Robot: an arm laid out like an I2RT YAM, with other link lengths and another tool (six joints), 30 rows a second.
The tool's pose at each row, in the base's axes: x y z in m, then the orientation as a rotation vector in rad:
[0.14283 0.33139 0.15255 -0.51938 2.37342 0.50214]
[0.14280 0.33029 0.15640 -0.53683 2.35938 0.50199]
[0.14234 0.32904 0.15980 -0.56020 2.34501 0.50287]
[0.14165 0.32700 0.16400 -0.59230 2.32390 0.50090]
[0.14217 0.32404 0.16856 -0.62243 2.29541 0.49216]
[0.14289 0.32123 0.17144 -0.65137 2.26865 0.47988]
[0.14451 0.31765 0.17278 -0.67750 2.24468 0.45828]
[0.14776 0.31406 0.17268 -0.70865 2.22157 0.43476]
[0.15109 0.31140 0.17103 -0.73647 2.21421 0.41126]
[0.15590 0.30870 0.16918 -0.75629 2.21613 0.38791]
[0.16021 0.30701 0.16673 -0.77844 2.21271 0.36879]
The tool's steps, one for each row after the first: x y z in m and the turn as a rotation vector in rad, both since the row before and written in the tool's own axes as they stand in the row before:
[-0.00227 -0.00008 -0.00330 -0.00475 -0.00790 -0.01571]
[-0.00166 -0.00011 -0.00325 -0.00725 -0.00627 -0.01944]
[-0.00186 -0.00049 -0.00431 -0.00778 -0.00949 -0.02808]
[-0.00269 -0.00185 -0.00438 -0.00230 -0.01633 -0.03125]
[-0.00168 -0.00220 -0.00301 0.00042 -0.01455 -0.03115]
[-0.00086 -0.00362 -0.00185 0.00784 -0.01192 -0.03144]
[-0.00066 -0.00480 0.00003 0.00734 -0.00885 -0.03512]
[0.00029 -0.00427 0.00161 0.00736 0.00490 -0.02771]
[-0.00025 -0.00521 0.00258 0.00930 0.01101 -0.01934]
[0.00013 -0.00411 0.00324 0.00583 0.00664 -0.02126]

